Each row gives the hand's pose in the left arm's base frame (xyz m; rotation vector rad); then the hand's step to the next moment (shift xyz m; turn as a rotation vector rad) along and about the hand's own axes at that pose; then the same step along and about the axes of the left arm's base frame.
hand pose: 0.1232 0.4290 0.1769 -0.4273 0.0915 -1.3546
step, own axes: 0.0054 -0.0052 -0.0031 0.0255 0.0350 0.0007
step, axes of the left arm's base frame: -0.0046 -0.0067 -0.0001 0.0383 -0.0190 -0.0070
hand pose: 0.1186 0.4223 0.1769 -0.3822 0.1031 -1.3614
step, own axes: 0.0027 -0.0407 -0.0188 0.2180 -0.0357 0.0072
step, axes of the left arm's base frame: -0.0428 -0.0129 -0.0039 0.0155 -0.2146 0.0505
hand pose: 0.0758 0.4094 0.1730 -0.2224 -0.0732 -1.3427
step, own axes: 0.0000 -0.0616 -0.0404 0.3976 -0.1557 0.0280
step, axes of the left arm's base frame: -0.0628 -0.0210 -0.0322 -0.0586 -0.4073 0.1173
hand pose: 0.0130 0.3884 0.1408 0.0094 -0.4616 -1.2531
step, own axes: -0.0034 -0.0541 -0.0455 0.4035 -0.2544 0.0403
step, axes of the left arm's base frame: -0.0345 -0.0255 -0.0563 -0.1513 -0.4418 0.1052
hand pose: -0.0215 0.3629 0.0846 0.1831 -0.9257 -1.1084
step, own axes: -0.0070 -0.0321 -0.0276 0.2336 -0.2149 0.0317
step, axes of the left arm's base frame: -0.0031 -0.0178 -0.0389 -0.1399 -0.2852 0.0287
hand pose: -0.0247 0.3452 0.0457 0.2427 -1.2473 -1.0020
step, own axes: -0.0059 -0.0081 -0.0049 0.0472 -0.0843 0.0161
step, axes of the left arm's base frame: 0.0004 -0.0020 -0.0110 -0.0570 -0.0777 -0.0173
